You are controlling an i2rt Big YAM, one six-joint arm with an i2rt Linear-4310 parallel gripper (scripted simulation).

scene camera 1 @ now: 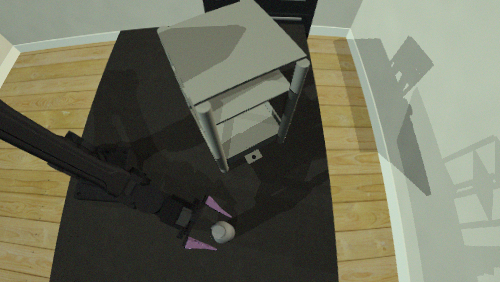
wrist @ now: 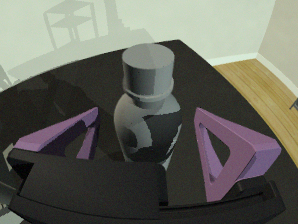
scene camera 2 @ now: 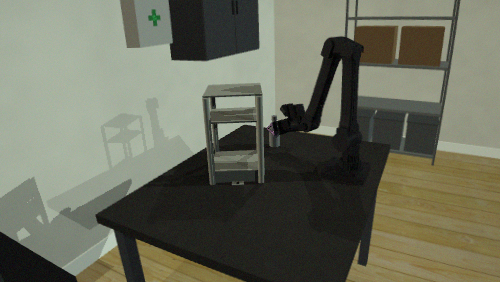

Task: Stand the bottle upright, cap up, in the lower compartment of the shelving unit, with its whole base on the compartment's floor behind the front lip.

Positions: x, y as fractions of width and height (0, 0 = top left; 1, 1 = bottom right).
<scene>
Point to a shelving unit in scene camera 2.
At 0.47, 0.59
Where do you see a shelving unit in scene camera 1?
At 0.42, 0.19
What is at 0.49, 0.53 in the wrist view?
A grey bottle.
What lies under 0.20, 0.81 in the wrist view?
My gripper.
</scene>
